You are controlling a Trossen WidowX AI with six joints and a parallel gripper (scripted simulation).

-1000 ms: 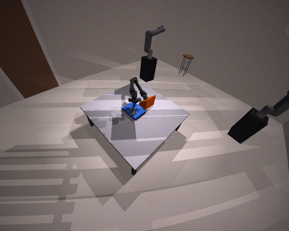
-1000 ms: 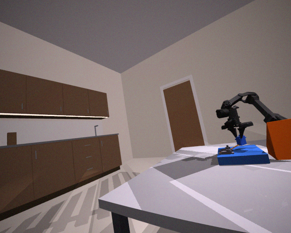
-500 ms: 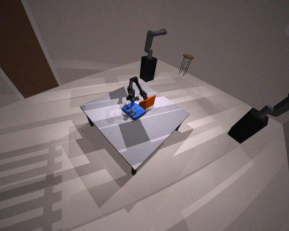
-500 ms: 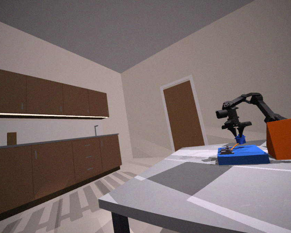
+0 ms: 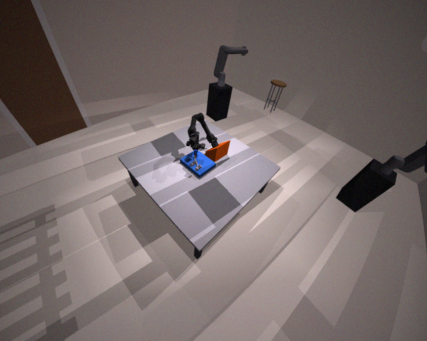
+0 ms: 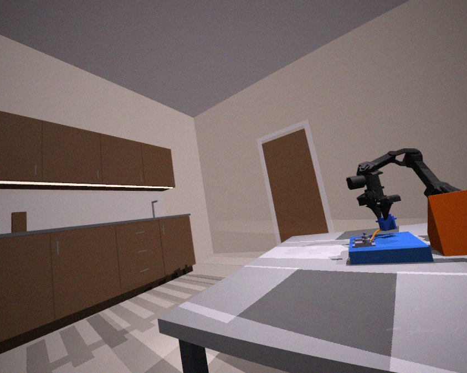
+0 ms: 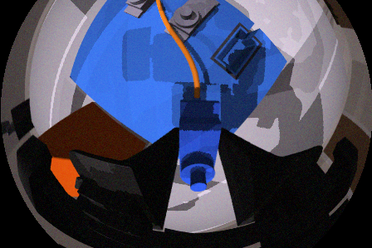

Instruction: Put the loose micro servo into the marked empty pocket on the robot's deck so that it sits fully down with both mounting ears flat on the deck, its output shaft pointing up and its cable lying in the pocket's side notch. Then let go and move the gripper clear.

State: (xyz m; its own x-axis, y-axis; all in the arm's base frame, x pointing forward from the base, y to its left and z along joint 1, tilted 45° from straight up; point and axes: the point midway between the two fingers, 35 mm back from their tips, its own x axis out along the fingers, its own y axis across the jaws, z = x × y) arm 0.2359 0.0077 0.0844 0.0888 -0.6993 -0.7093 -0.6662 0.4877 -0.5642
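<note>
Now: the blue deck 2 cm behind my gripper tip, 7 cm to the left of it and 10 cm below it.
</note>
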